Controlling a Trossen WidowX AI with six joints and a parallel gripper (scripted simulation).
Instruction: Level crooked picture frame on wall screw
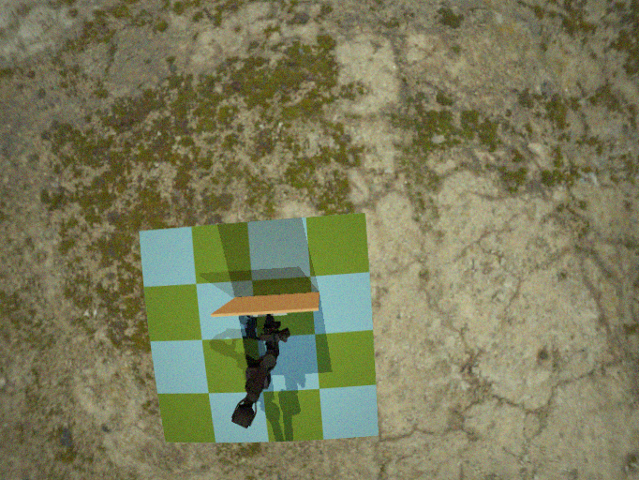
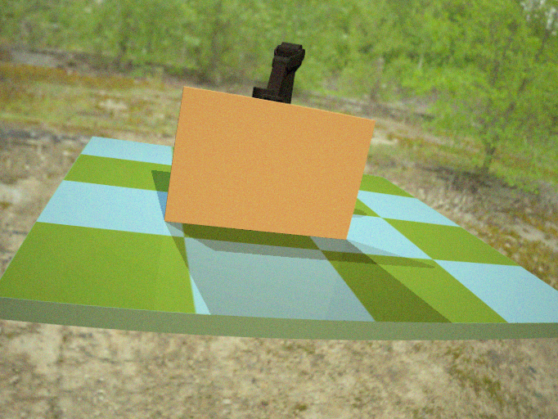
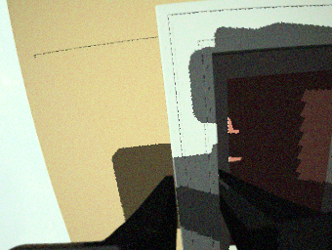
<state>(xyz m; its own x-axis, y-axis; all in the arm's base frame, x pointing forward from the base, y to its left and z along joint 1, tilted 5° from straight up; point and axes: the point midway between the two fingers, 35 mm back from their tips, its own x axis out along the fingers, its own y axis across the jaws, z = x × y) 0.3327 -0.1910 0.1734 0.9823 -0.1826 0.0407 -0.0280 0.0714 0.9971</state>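
The picture frame lies 5 cm below my gripper tip and 1 cm ahead of it. The rest, counted from my gripper tip: orange wall panel 7 cm below, 2 cm ahead.
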